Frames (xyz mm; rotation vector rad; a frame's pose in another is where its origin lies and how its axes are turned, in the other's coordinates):
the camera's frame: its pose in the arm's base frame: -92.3 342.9 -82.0 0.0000 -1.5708 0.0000
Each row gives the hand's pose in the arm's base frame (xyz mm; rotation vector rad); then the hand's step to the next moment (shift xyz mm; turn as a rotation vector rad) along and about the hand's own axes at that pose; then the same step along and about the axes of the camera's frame.
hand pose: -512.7 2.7 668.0 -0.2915 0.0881 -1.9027
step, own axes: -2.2 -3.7 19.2 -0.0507 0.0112 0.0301
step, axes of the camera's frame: 19.0 4.9 -2.0 0.0188 0.0460 -0.0337
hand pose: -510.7 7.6 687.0 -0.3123 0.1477 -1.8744
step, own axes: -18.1 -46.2 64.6 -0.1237 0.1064 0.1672
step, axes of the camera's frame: 71.1 35.4 18.3 0.1152 0.0918 -0.1813
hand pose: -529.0 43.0 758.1 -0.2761 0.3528 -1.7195
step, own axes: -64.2 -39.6 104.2 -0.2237 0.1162 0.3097
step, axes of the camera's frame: 112.3 61.2 -14.4 0.2444 0.1774 -0.2613
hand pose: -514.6 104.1 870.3 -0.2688 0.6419 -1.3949
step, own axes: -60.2 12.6 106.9 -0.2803 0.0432 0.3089
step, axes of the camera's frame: 94.7 39.9 -68.2 0.2976 0.2190 -0.1983
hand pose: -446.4 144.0 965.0 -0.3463 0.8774 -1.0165
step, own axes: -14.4 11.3 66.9 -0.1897 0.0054 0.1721
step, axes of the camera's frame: 41.4 9.1 -54.9 0.1933 0.1410 -0.0916
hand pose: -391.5 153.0 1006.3 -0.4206 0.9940 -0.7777
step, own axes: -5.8 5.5 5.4 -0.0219 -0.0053 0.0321
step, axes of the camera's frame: 2.6 7.8 -5.0 0.0322 0.0120 -0.0189
